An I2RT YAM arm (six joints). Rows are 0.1 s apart.
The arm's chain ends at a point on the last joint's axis. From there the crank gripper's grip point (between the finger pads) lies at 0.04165 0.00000 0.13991 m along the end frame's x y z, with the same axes.
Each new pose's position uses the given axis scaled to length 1; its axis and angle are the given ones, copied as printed.
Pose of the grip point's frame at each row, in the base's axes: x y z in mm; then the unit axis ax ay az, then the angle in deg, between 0 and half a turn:
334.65, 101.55, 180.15, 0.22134, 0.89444, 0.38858, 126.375
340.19, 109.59, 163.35, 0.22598, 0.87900, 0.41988, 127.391
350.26, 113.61, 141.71, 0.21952, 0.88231, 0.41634, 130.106
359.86, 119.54, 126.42, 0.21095, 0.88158, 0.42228, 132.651
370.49, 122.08, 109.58, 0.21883, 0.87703, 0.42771, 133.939
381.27, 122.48, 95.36, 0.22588, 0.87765, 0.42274, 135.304
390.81, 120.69, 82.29, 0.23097, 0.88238, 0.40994, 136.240
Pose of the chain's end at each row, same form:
236.17, 22.85, 253.76, 0.22134, 0.89444, 0.38858, 126.375
243.02, 24.53, 231.40, 0.22598, 0.87900, 0.41988, 127.391
258.35, 26.07, 213.81, 0.21952, 0.88231, 0.41634, 130.106
273.35, 27.94, 200.14, 0.21095, 0.88158, 0.42228, 132.651
285.47, 28.86, 183.01, 0.21883, 0.87703, 0.42771, 133.939
298.02, 29.39, 170.94, 0.22588, 0.87765, 0.42274, 135.304
308.86, 29.45, 161.47, 0.23097, 0.88238, 0.40994, 136.240

